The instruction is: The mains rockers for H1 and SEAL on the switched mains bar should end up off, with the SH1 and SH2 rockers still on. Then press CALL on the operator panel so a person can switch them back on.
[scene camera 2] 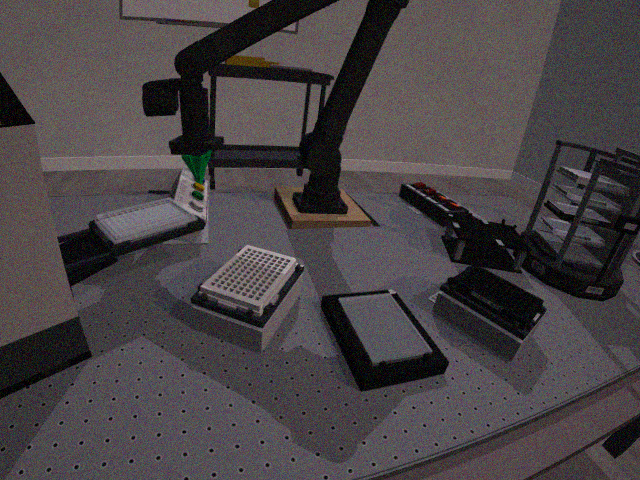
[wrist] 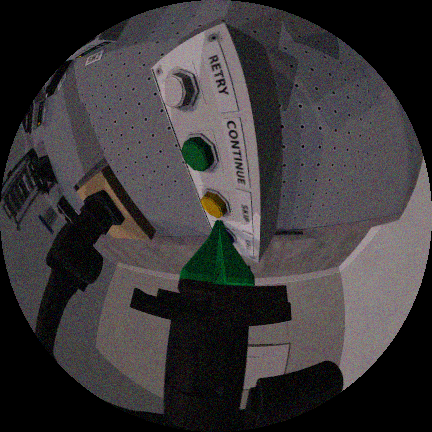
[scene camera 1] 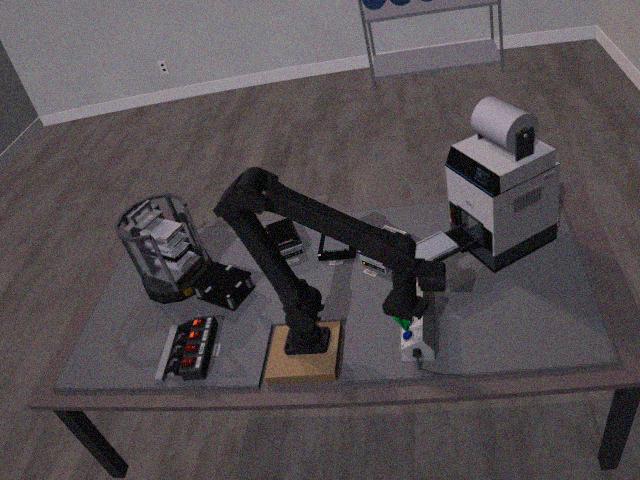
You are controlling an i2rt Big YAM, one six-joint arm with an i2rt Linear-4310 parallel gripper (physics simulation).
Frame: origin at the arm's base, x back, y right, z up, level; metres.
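Seen in the pictures: gripper, fingertip midpoint: (scene camera 2: pixel 200 183) (wrist: pixel 217 223) (scene camera 1: pixel 406 329); arm's base, origin of the base link: (scene camera 2: pixel 319 205) (wrist: pixel 103 207) (scene camera 1: pixel 308 342).
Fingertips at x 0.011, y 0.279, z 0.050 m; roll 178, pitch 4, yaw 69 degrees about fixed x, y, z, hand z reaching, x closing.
Note:
Offsets run from my fingertips to a thing's top centre. "spot": to the spot under its first point.
The switched mains bar @(spot: dx -0.001, dy -0.573, dz -0.049 m) (scene camera 1: pixel 210 347) (scene camera 2: pixel 429 202) lies left of the arm base in scene camera 1. The two rockers farther from the front edge glow bright orange; the nearer two are darker red. Their labels are not readable. The operator panel @(dx -0.054, dy +0.026, dz +0.020 m) (scene camera 1: pixel 412 353) (wrist: pixel 196 120) stands right of the base, with RETRY, CONTINUE, SKIP and CALL buttons. The blue CALL button @(dx +0.021, dy +0.003, dz +0.011 m) (scene camera 1: pixel 407 334) (wrist: pixel 230 236) is partly hidden behind the green fingers in the wrist view. My gripper (scene camera 1: pixel 406 327) (scene camera 2: pixel 200 180) (wrist: pixel 217 223) is shut and empty, its tips pointing down close to CALL; contact cannot be told.
A white machine @(dx -0.416, dy +0.291, dz +0.392 m) (scene camera 1: pixel 470 191) with an extended plate tray stands behind the panel. A plate carousel @(dx -0.332, dy -0.792, dz +0.229 m) (scene camera 1: pixel 149 279) and a black holder @(dx -0.244, dy -0.593, dz +0.012 m) (scene camera 1: pixel 225 285) stand at the left. Several plate stations, one with a white plate @(dx -0.369, dy -0.077, dz +0.006 m) (scene camera 2: pixel 250 273), stand behind the arm's wooden base (scene camera 1: pixel 299 369).

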